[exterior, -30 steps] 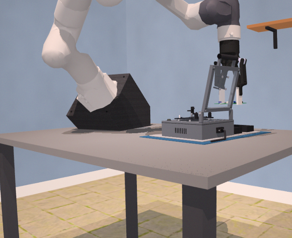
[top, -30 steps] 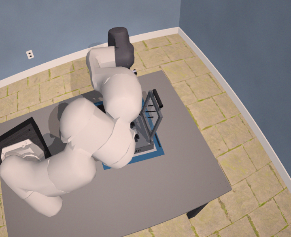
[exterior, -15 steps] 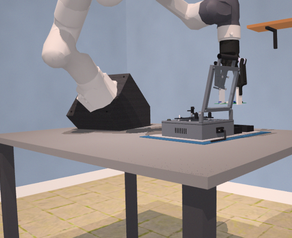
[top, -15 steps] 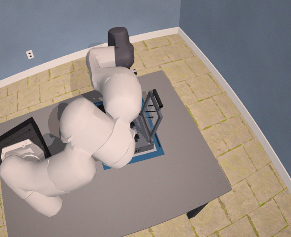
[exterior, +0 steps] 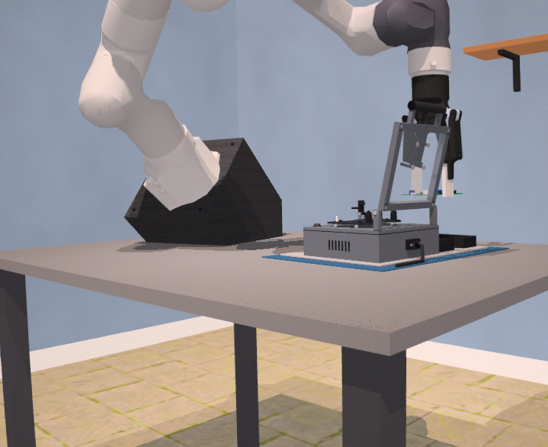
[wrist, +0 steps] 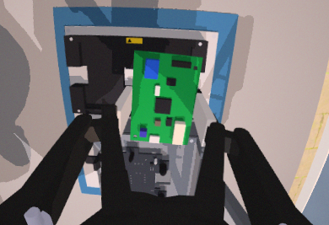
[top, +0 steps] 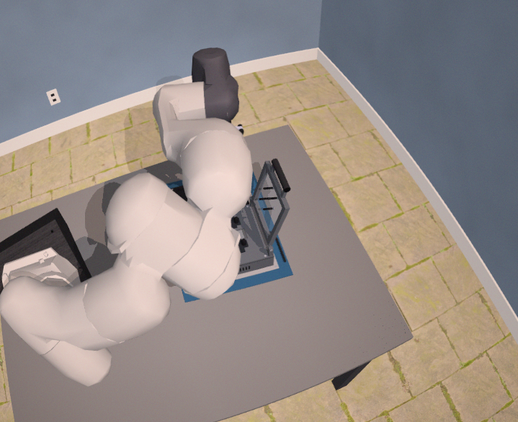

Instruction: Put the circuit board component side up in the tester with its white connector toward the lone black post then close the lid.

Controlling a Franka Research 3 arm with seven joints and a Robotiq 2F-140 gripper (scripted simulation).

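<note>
My gripper is now 2 cm above the green circuit board. The rest, counted from my hand: black nest (16 cm to the right, 7 cm below, 5 cm behind); then tester lid (18 cm to the right, 7 cm ahead, 5 cm above).
</note>
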